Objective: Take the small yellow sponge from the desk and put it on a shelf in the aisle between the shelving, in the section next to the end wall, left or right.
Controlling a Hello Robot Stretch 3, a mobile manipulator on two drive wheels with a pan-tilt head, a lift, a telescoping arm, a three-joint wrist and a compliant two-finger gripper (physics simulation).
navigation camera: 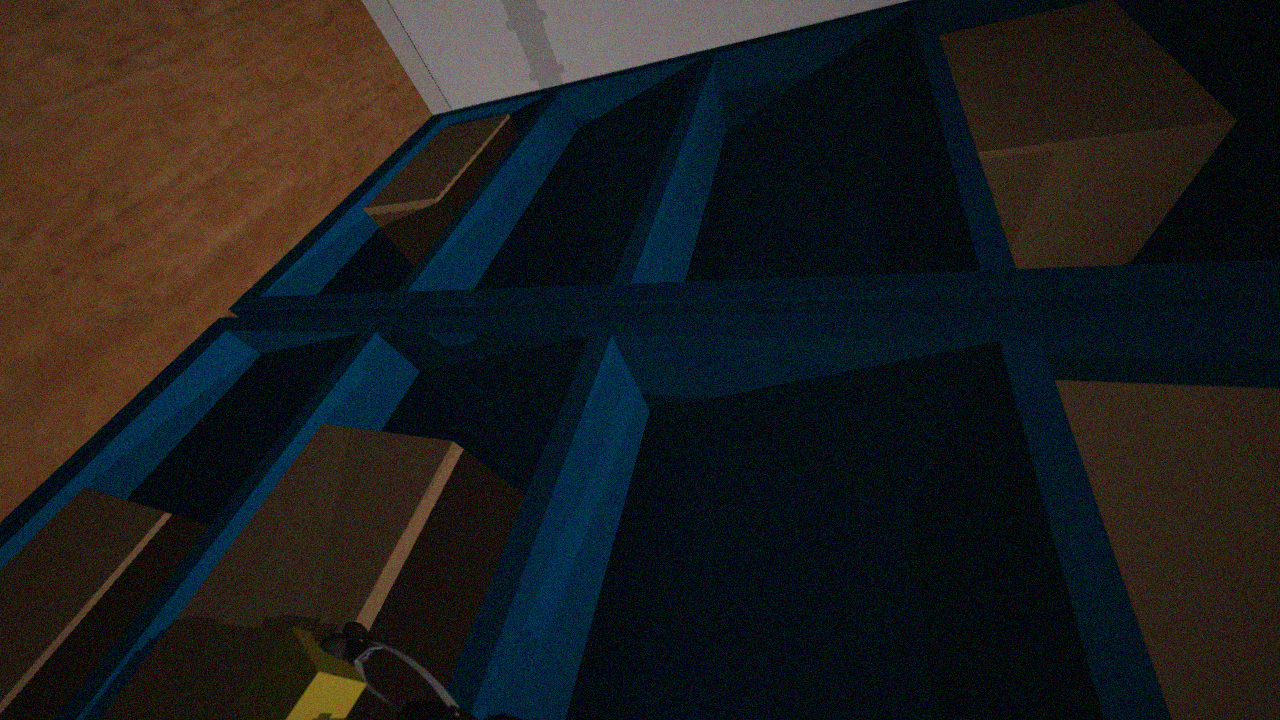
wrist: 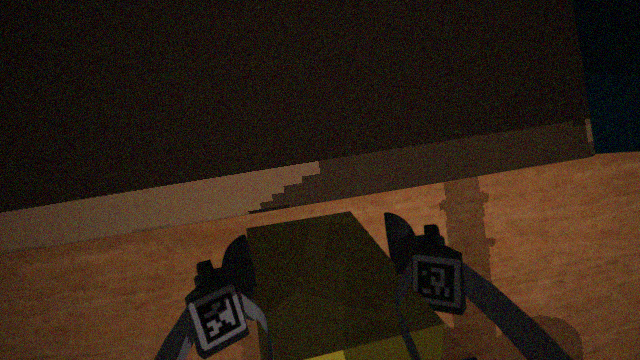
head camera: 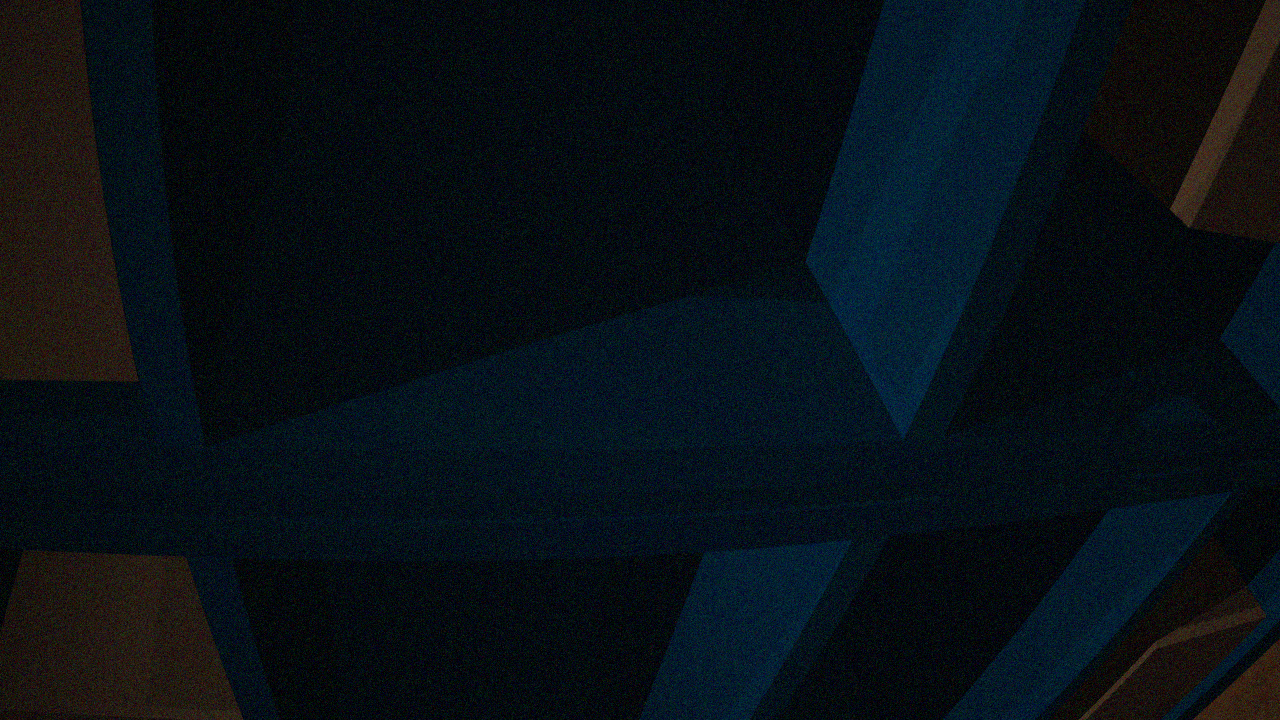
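Places are measured from the robot's base along level axes (x ahead, y left, z up), in millimetres.
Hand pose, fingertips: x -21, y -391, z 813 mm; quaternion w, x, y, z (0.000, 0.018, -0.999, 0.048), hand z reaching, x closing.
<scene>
Each offset is from my fingertips to the centre of the thing. Level surfaces: height alone.
My gripper (navigation camera: 315,651) (wrist: 320,255) is shut on the small yellow sponge @[dx +0, dy +21, dz +20 mm] (navigation camera: 326,696) (wrist: 325,280), which sits between its two fingertips. In the wrist view the sponge's top is in shadow and its near face is lit. In the navigation view the sponge is at the bottom left, in front of a brown box @[dx +54, dy -167, dz -144 mm] (navigation camera: 358,519) on the blue shelving (head camera: 537,483) (navigation camera: 805,300) (wrist: 617,75). In that view a long upright divides two shelf sections, and the upper one adjoins the pale wall (navigation camera: 644,40). The desk does not show.
A large brown box face (wrist: 250,100) fills the upper wrist view, beyond the fingertips, with wooden floor @[dz -813 mm] (navigation camera: 161,179) (wrist: 125,280) below it. More boxes stand on shelves, one near the wall (navigation camera: 438,165) and one at the upper right (navigation camera: 1092,134). The head view is very dark.
</scene>
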